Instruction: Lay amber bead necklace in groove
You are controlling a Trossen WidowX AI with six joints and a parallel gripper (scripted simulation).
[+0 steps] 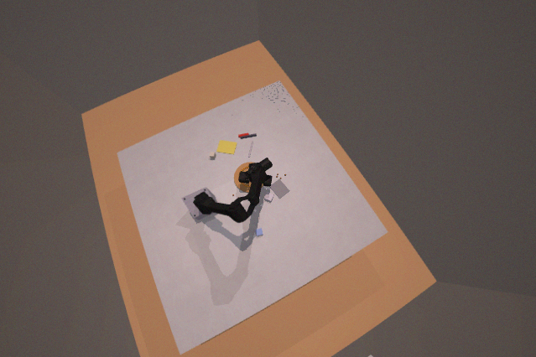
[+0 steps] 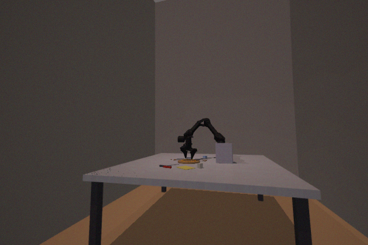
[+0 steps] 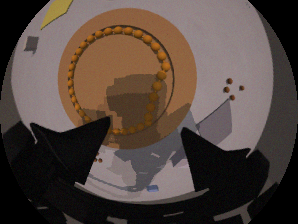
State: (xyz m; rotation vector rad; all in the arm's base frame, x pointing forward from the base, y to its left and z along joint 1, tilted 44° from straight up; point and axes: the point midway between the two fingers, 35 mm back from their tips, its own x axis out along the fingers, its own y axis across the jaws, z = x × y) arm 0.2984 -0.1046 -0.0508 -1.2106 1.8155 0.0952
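Right now my gripper tip is 1 cm past the round bead board, 6 cm to the right of it and 1 cm above it. The rest, counted from my gripper tip: blue cube 13 cm behind, 26 cm to the right, 1 cm below; thin grey bar 9 cm ahead, 23 cm to the left, 2 cm below; grey square plate 11 cm ahead, 10 cm to the right, 2 cm below.
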